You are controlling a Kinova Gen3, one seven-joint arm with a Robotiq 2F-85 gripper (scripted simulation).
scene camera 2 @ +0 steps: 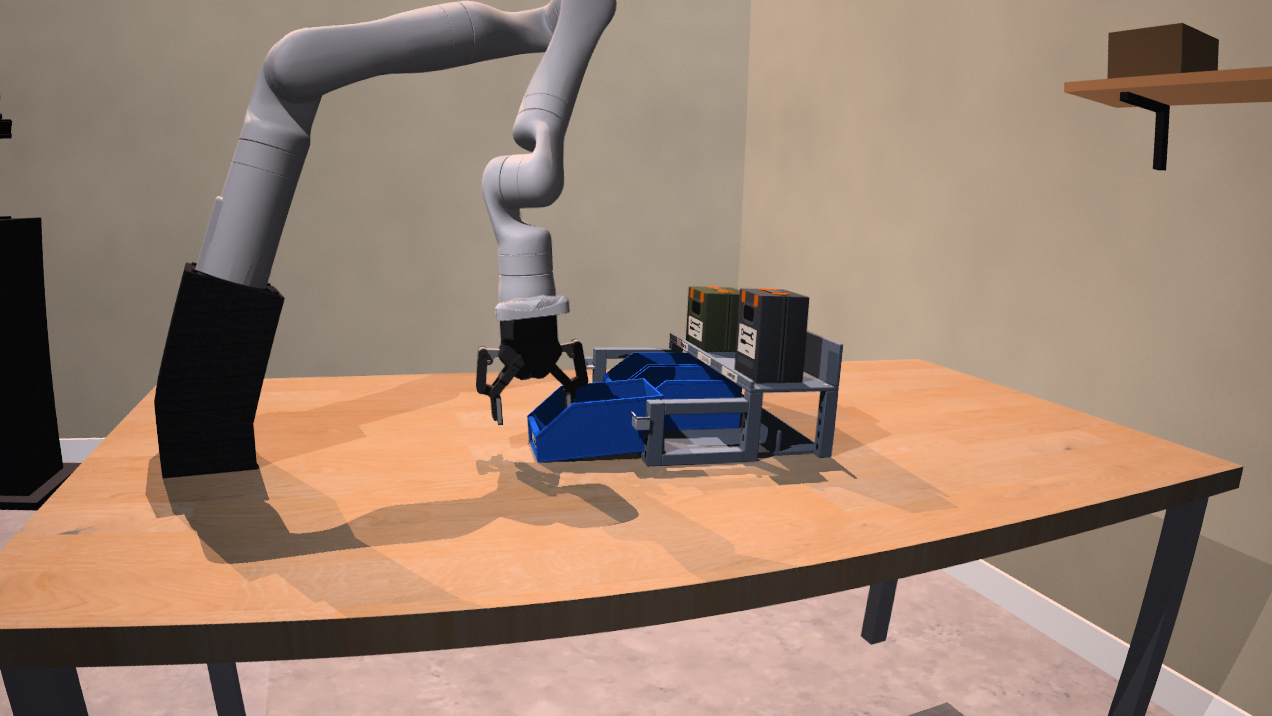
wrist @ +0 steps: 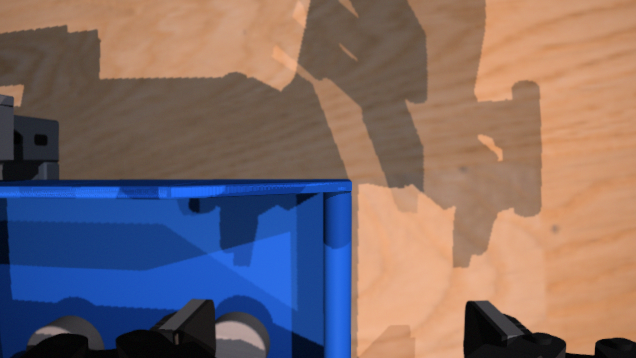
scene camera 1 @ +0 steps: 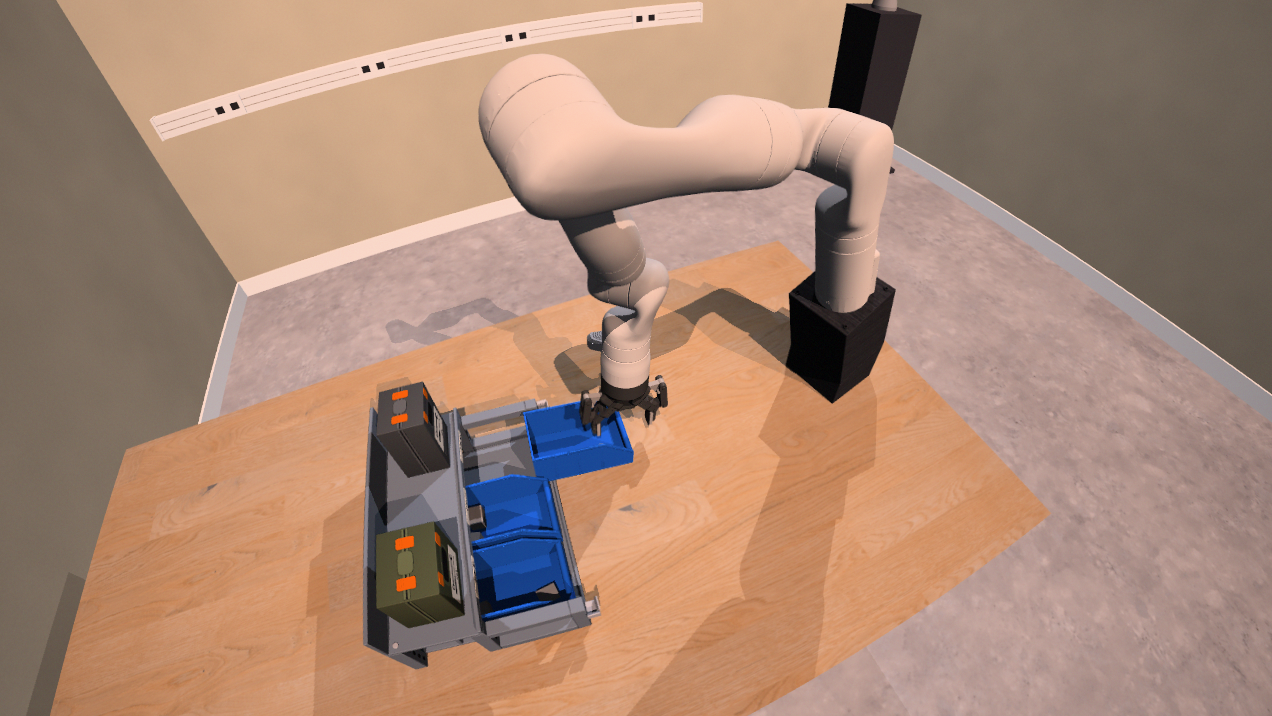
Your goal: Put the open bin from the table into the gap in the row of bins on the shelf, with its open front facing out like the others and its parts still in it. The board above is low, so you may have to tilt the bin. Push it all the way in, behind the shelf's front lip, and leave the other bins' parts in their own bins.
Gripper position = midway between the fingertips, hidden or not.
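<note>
The gripper point(scene camera 2: 534, 420), point(wrist: 339, 329), point(scene camera 1: 623, 426). Grey shelf point(scene camera 1: 393, 501), point(scene camera 2: 756, 436). Blue bin point(scene camera 2: 599, 424). Blue bin point(scene camera 1: 512, 502). Blue bin point(scene camera 1: 509, 574).
</note>
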